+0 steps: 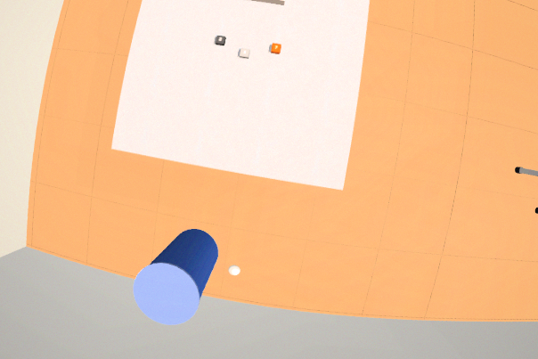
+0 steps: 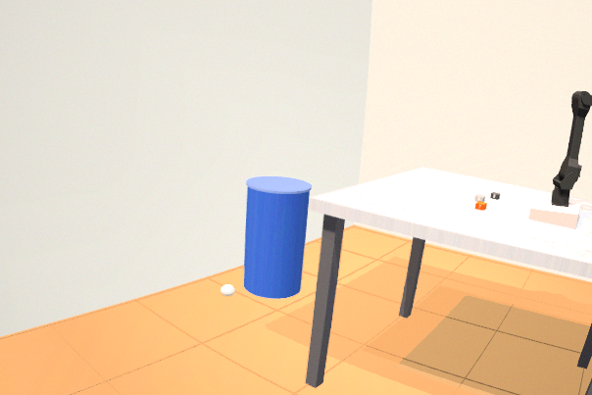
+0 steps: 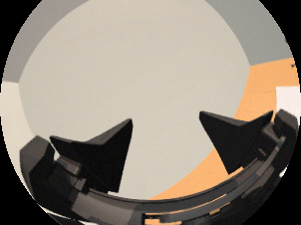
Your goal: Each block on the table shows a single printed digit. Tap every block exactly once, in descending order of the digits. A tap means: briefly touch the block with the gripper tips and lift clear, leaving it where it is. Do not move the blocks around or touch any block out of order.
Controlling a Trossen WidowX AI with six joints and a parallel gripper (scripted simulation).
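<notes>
Now: gripper tip 77 cm short of the grey-white block, 4 cm to the right of it and 30 cm above it. Also, from my gripper tip: orange block 75 cm ahead, 16 cm to the left, 30 cm below; dark grey block 73 cm ahead, 5 cm to the right, 30 cm below.
</notes>
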